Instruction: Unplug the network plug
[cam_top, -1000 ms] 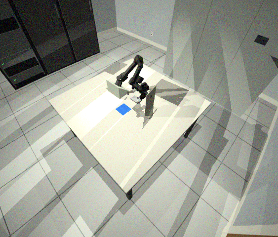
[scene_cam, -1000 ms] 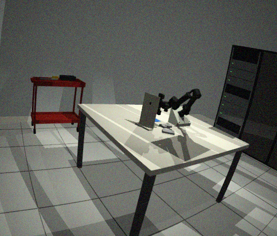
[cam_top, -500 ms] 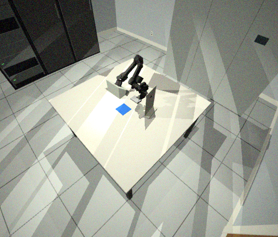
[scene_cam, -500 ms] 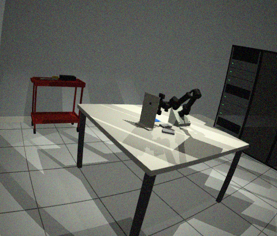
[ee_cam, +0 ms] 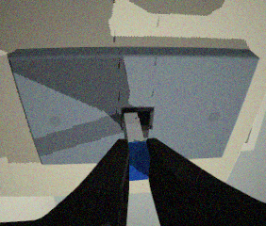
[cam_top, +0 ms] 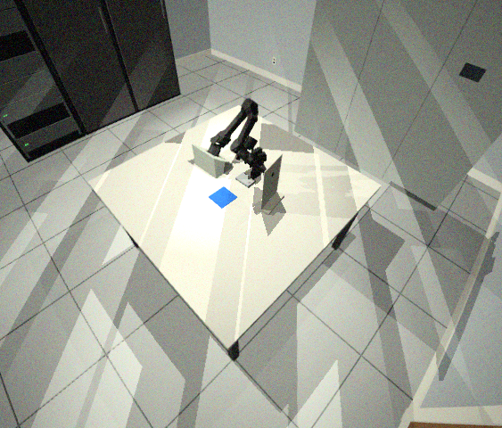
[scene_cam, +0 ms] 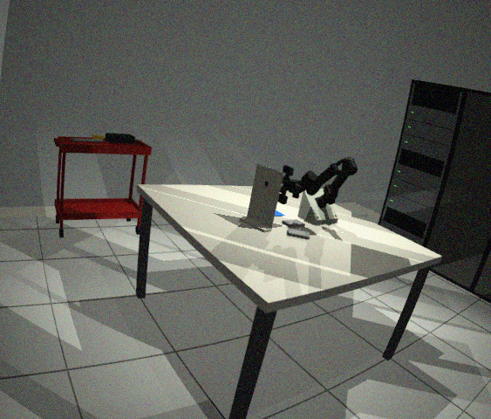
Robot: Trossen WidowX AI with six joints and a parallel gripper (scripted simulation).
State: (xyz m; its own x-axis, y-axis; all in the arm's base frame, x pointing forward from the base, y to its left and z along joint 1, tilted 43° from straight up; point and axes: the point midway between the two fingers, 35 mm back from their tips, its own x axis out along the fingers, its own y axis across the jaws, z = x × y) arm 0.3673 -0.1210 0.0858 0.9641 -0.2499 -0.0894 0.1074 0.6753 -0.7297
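Right now the blue marked square is 200 mm behind my gripper tip, 130 mm to the right of it and 210 mm below it. The rest, counted from my gripper tip: grey upright panel 40 mm ahead, 80 mm below; then network plug right at my gripper tip.
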